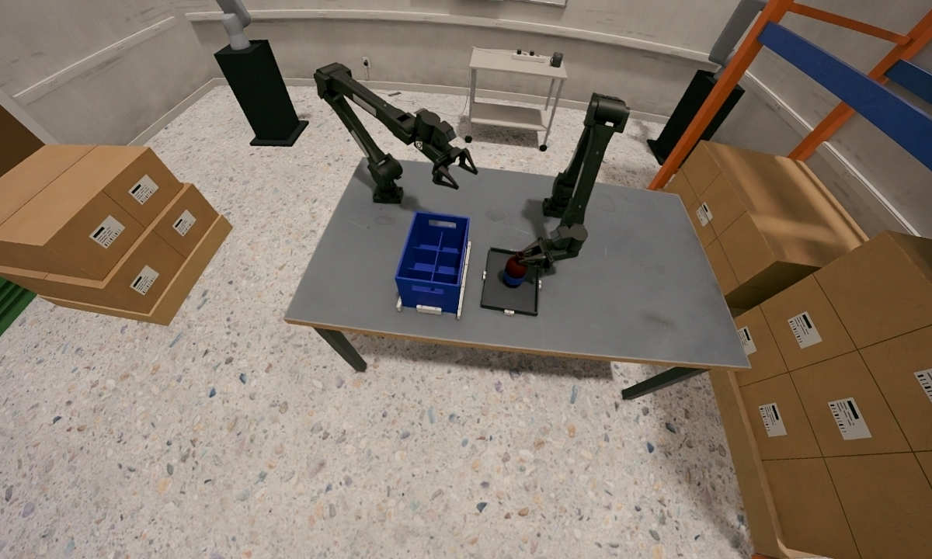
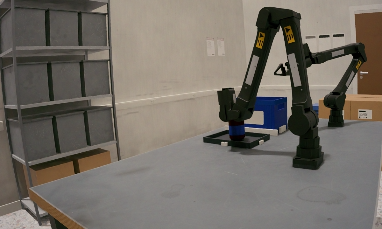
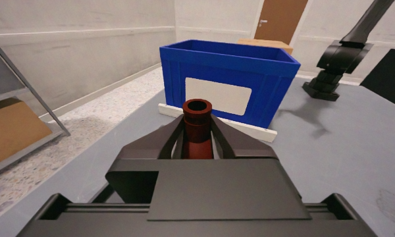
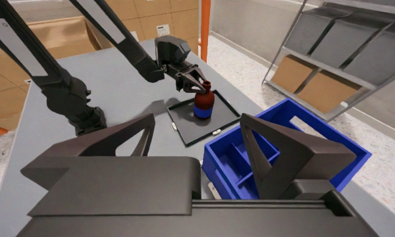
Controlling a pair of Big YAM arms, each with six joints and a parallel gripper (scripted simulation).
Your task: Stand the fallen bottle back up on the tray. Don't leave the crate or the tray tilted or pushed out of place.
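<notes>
My left gripper is now 5 cm above the bottle. Round my left hand: blue crate (27 cm to the right, 6 cm below); black tray (13 cm below).
</notes>
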